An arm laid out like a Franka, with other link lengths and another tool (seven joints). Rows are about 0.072 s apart.
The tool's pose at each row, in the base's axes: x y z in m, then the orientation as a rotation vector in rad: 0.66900 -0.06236 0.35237 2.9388 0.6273 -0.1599; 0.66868 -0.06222 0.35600 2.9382 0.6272 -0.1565; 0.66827 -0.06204 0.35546 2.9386 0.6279 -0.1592; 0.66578 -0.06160 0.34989 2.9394 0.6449 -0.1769; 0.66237 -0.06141 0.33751 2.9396 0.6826 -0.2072; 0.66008 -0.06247 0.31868 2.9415 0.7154 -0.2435; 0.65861 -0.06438 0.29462 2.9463 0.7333 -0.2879; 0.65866 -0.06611 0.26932 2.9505 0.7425 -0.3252; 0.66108 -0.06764 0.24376 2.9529 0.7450 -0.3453; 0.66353 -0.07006 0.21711 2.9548 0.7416 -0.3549; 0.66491 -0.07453 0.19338 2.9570 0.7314 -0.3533; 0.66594 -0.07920 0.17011 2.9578 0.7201 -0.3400; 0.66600 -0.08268 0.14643 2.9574 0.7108 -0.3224; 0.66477 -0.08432 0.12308 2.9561 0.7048 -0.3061; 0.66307 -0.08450 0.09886 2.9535 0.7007 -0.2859
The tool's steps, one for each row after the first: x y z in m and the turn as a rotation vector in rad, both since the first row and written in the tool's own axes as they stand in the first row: -0.00071 0.00013 -0.00357 -0.0012 0.0020 0.0002; -0.00094 -0.00026 -0.00304 -0.0002 0.0005 -0.0004; -0.00230 -0.00228 0.00257 0.0067 -0.0091 -0.0123; -0.00370 -0.00518 0.01501 0.0192 -0.0249 -0.0383; -0.00373 -0.00718 0.03390 0.0344 -0.0441 -0.0612; -0.00268 -0.00863 0.05801 0.0520 -0.0688 -0.0743; -0.00002 -0.00974 0.08321 0.0663 -0.0898 -0.0815; 0.00492 -0.01009 0.10845 0.0738 -0.1012 -0.0838; 0.00966 -0.00974 0.13489 0.0772 -0.1069 -0.0818; 0.01224 -0.00766 0.15885 0.0770 -0.1064 -0.0750; 0.01436 -0.00549 0.18242 0.0724 -0.0992 -0.0670; 0.01613 -0.00485 0.20628 0.0662 -0.0894 -0.0602; 0.01741 -0.00637 0.22963 0.0601 -0.0803 -0.0557; 0.01897 -0.00949 0.25366 0.0523 -0.0689 -0.0524
